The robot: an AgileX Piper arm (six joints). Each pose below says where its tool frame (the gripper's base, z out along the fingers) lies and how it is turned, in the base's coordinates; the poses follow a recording.
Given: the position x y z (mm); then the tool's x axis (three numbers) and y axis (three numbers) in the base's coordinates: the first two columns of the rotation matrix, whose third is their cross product.
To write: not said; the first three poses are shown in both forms.
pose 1, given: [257.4 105.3 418.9 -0.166 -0.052 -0.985 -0.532 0.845 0.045]
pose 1, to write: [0.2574 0.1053 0.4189 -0.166 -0.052 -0.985 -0.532 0.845 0.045]
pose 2, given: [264.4 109.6 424.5 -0.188 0.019 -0.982 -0.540 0.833 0.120]
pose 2, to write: [0.2644 0.1096 0.4245 -0.188 0.019 -0.982 -0.540 0.833 0.120]
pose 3, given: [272.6 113.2 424.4 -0.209 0.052 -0.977 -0.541 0.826 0.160]
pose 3, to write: [0.2726 0.1132 0.4244 -0.209 0.052 -0.977 -0.541 0.826 0.160]
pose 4, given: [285.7 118.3 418.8 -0.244 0.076 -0.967 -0.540 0.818 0.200]
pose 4, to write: [0.2857 0.1183 0.4188 -0.244 0.076 -0.967 -0.540 0.818 0.200]
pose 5, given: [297.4 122.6 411.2 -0.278 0.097 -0.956 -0.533 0.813 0.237]
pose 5, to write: [0.2974 0.1226 0.4112 -0.278 0.097 -0.956 -0.533 0.813 0.237]
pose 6, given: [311.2 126.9 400.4 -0.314 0.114 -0.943 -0.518 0.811 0.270]
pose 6, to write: [0.3112 0.1269 0.4004 -0.314 0.114 -0.943 -0.518 0.811 0.270]
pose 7, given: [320.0 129.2 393.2 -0.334 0.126 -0.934 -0.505 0.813 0.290]
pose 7, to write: [0.3200 0.1292 0.3932 -0.334 0.126 -0.934 -0.505 0.813 0.290]
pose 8, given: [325.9 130.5 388.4 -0.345 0.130 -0.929 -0.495 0.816 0.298]
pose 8, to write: [0.3259 0.1305 0.3884 -0.345 0.130 -0.929 -0.495 0.816 0.298]
